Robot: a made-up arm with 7 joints. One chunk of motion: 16 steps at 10 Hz.
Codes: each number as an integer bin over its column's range. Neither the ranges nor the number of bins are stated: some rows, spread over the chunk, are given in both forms.
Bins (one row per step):
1: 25 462 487 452 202 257 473
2: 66 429 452 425 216 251 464
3: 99 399 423 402 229 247 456
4: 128 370 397 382 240 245 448
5: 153 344 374 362 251 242 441
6: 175 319 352 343 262 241 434
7: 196 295 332 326 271 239 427
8: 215 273 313 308 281 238 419
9: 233 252 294 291 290 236 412
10: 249 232 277 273 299 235 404
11: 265 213 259 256 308 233 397
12: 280 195 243 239 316 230 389
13: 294 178 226 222 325 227 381
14: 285 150 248 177 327 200 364
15: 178 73 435 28 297 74 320
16: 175 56 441 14 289 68 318
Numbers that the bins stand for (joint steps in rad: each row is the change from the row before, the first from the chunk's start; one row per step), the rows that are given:
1: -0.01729 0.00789 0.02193 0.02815 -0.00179 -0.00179 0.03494
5: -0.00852 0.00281 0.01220 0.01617 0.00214 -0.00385 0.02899
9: -0.00304 -0.00115 0.00532 0.00672 0.00527 -0.00467 0.02359
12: 0.00018 -0.00360 0.00092 -0.00020 0.00735 -0.00549 0.01932
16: -0.00701 -0.00959 0.01797 -0.03014 0.00519 -0.02768 0.00612
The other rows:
2: -0.01448 0.00647 0.01892 0.02456 -0.00067 -0.00262 0.03326
3: -0.01222 0.00518 0.01642 0.02150 0.00037 -0.00316 0.03177
4: -0.01023 0.00393 0.01418 0.01883 0.00126 -0.00344 0.03029
6: -0.00701 0.00173 0.01031 0.01364 0.00302 -0.00399 0.02768
7: -0.00558 0.00070 0.00859 0.01138 0.00374 -0.00426 0.02638
8: -0.00427 -0.00025 0.00695 0.00899 0.00455 -0.00440 0.02490
10: -0.00195 -0.00201 0.00385 0.00433 0.00599 -0.00481 0.02211
11: -0.00085 -0.00283 0.00230 0.00207 0.00671 -0.00508 0.02081
13: 0.00114 -0.00434 -0.00054 -0.00246 0.00808 -0.00590 0.01783
14: 0.00052 -0.00554 0.00135 -0.00845 0.00824 -0.00960 0.01467
15: -0.00681 -0.00886 0.01746 -0.02827 0.00583 -0.02686 0.00649

